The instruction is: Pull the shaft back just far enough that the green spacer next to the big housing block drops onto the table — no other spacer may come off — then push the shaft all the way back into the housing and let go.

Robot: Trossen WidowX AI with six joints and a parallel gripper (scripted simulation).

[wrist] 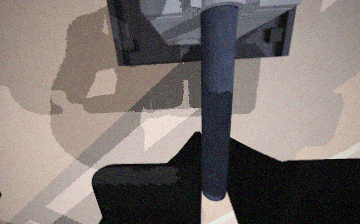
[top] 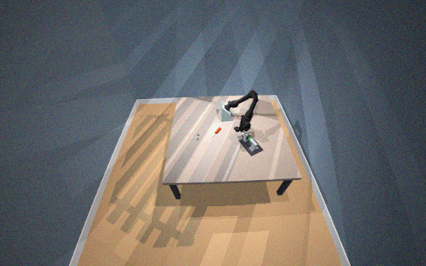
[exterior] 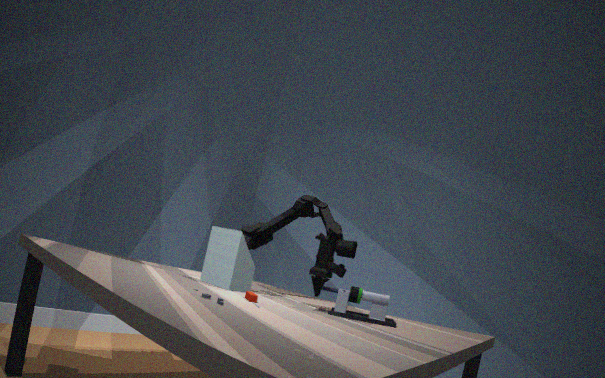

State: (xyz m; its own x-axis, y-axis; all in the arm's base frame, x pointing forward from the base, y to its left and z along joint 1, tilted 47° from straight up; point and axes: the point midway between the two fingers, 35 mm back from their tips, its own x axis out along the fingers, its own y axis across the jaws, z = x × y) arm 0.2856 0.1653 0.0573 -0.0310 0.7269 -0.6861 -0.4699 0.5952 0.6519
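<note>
My gripper tip is now 6 cm short of the dark blue shaft, 3 cm to the right of it and 3 cm below it. Round my gripper tip: green spacer: 13 cm ahead, 7 cm to the left, 3 cm above; then dark spacer: 11 cm ahead, 6 cm to the left, 3 cm above; then red-handled screwdriver: 2 cm behind, 29 cm to the right, 4 cm below.
</note>
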